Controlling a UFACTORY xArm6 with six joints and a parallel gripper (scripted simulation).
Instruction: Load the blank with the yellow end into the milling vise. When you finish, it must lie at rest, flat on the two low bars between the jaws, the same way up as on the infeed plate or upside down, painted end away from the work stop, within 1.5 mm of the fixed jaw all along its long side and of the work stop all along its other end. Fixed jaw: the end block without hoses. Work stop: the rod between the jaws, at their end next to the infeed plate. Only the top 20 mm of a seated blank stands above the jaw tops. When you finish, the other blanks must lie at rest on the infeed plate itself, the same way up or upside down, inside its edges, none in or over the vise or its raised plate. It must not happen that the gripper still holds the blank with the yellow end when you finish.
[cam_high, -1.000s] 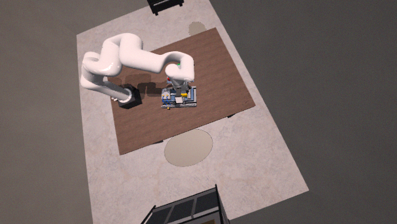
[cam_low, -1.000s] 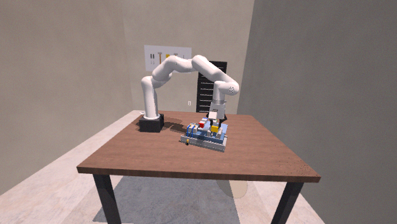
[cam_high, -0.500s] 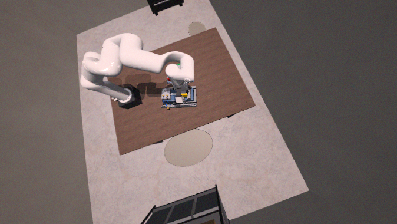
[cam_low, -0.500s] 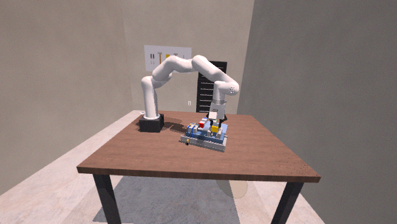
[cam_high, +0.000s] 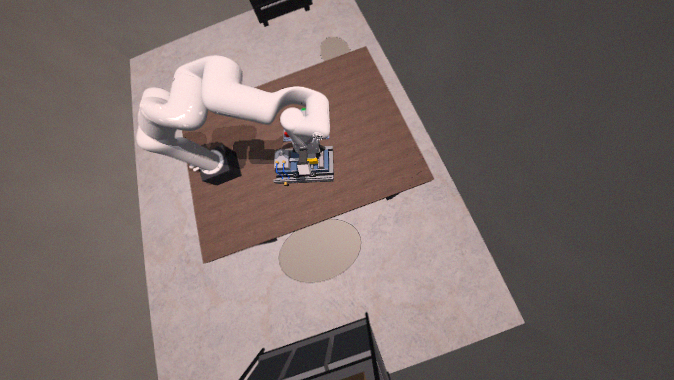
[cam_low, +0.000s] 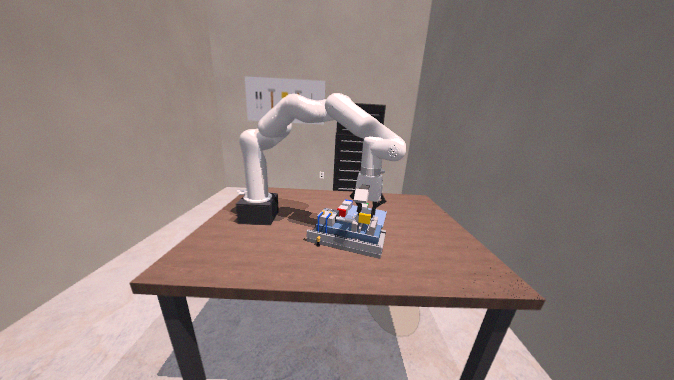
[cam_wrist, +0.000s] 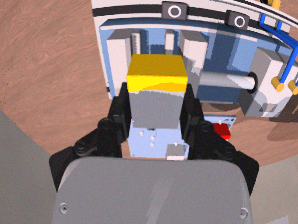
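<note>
Right now my hand is 20 mm above the yellow-ended blank. The rest, counted from my hand: dark rod: 50 mm to the left, 50 mm below, 30 mm ahead; vise: 100 mm below, 60 mm behind, 30 mm to the left; red-ended blank: 240 mm to the left, 110 mm below, 50 mm behind.
</note>
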